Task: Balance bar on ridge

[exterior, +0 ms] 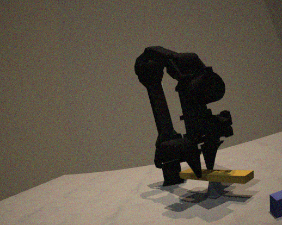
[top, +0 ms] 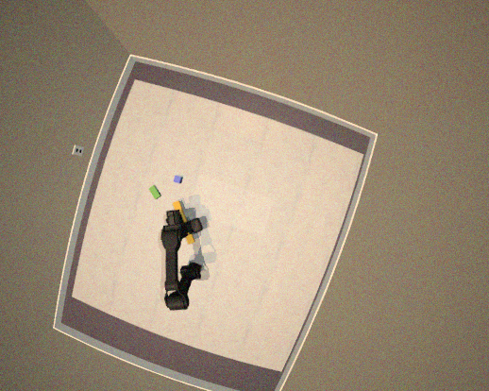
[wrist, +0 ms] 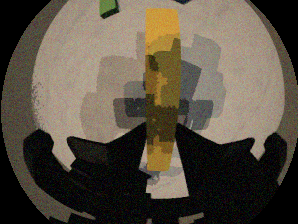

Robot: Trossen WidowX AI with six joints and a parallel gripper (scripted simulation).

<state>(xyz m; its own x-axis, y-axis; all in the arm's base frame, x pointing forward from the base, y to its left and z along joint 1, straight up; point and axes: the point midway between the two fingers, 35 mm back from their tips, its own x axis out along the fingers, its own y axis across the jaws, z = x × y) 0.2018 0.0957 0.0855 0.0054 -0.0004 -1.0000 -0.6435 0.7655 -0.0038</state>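
Now: gripper tip 2 cm to the right of the yellow bar and 2 cm short of it. From my gripper tip the other things lie so: blue cube (21 cm ahead, 12 cm to the left, 3 cm below); then green block (22 cm to the left, 11 cm ahead, 4 cm below).
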